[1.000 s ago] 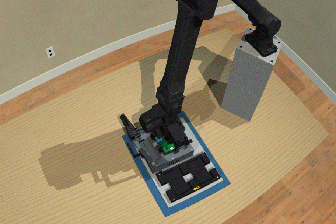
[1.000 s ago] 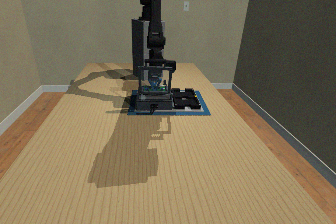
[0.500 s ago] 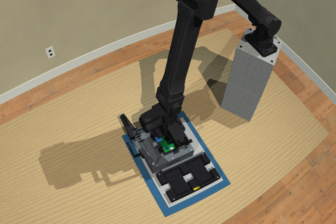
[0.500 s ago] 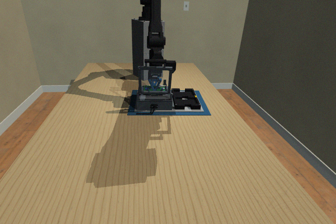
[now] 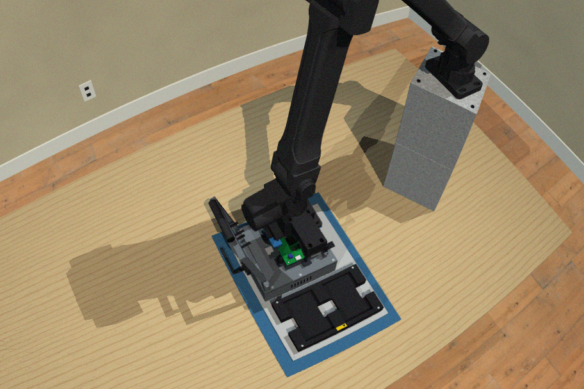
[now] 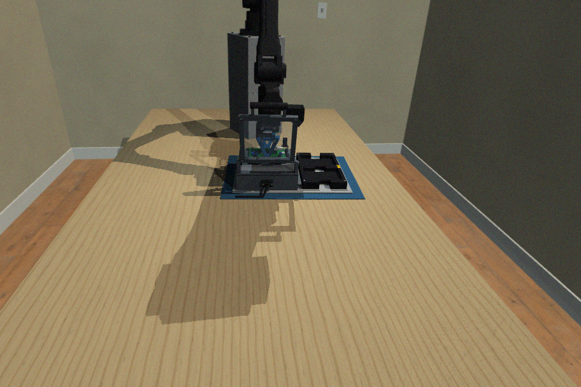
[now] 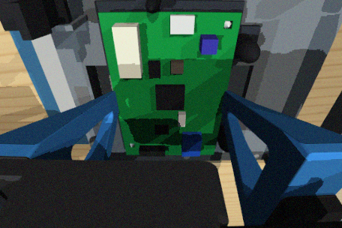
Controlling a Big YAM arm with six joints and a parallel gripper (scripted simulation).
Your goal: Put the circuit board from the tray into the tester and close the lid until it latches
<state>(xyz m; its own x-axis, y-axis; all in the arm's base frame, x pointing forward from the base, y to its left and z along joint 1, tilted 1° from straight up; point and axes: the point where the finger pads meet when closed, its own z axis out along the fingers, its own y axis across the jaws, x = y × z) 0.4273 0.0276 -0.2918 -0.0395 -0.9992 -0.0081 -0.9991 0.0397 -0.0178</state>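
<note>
Right now my hand is right at the green circuit board. Round my hand: grey tester (30 mm ahead, 30 mm to the left, 30 mm above); then black latch hook (60 mm behind, 60 mm to the left); then lid (120 mm ahead, 10 mm to the right, 100 mm above).
</note>
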